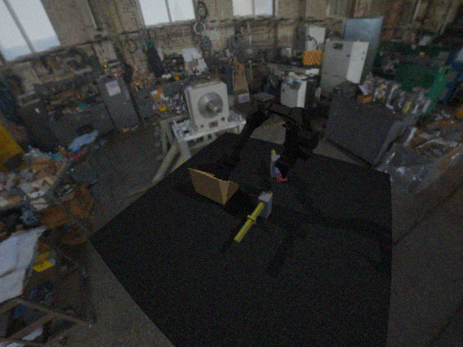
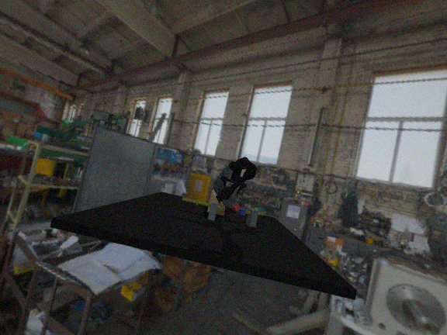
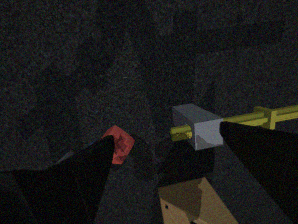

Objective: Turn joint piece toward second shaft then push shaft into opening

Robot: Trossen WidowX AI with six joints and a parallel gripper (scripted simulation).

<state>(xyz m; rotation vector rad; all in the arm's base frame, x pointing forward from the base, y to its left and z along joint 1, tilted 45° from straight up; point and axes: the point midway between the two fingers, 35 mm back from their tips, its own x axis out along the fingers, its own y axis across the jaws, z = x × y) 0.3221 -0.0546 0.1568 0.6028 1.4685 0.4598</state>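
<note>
Right now my gripper tip is 100 mm above the red square joint piece, 70 mm to the right of it and 50 mm past it.
</note>
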